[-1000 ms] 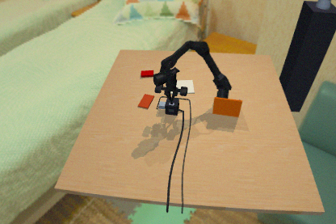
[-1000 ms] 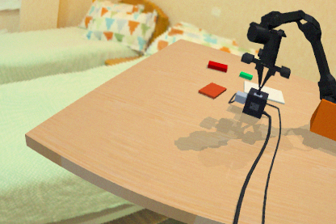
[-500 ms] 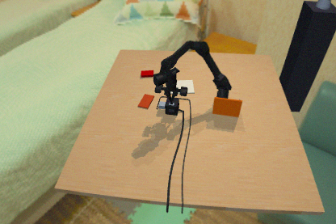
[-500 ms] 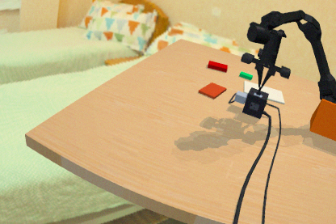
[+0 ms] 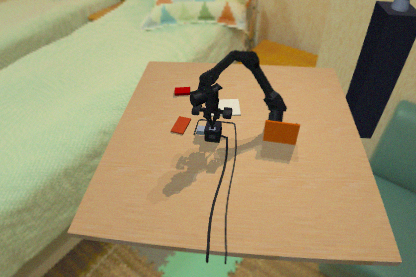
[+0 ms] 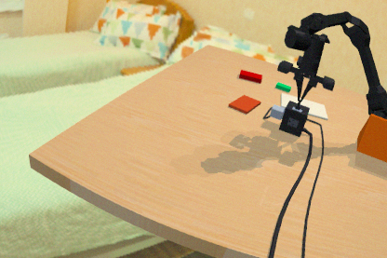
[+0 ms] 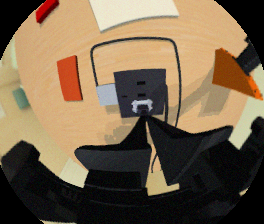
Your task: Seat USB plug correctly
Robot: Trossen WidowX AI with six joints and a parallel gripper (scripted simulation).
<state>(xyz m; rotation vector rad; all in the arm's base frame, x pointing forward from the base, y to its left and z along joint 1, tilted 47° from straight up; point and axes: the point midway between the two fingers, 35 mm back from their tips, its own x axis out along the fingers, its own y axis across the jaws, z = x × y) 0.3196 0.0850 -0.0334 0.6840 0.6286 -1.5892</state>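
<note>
Right now the USB plug is 2 cm below my gripper tip. Also, from my gripper tip: grey USB socket: 4 cm below; then orange-red tile: 18 cm ahead, 10 cm below, 9 cm to the right; then white sheet: 26 cm to the right, 10 cm below, 3 cm behind.
</note>
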